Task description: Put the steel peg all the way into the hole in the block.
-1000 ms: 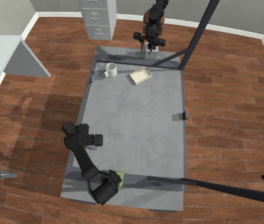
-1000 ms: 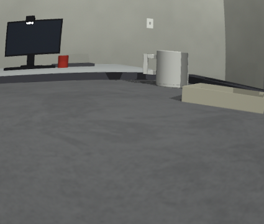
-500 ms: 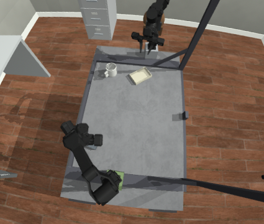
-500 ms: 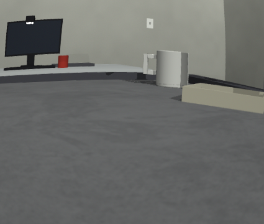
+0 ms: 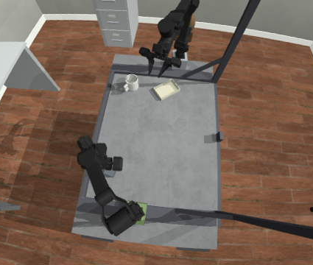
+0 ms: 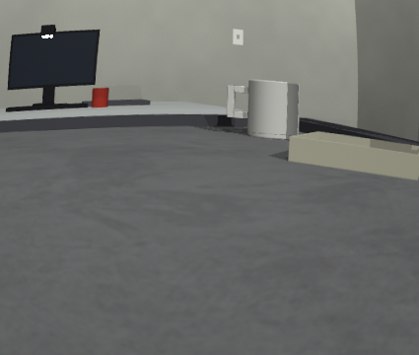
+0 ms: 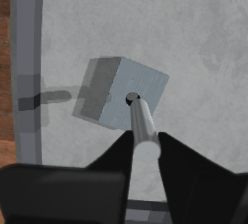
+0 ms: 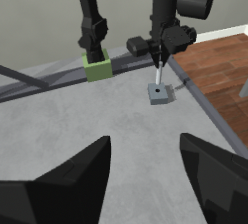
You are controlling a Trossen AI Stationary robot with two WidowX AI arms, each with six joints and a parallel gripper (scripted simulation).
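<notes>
The steel peg is 6 cm below my left hand. Also, from my left hand: shallow tray (60 cm to the right, 17 cm behind, 15 cm below).
</notes>
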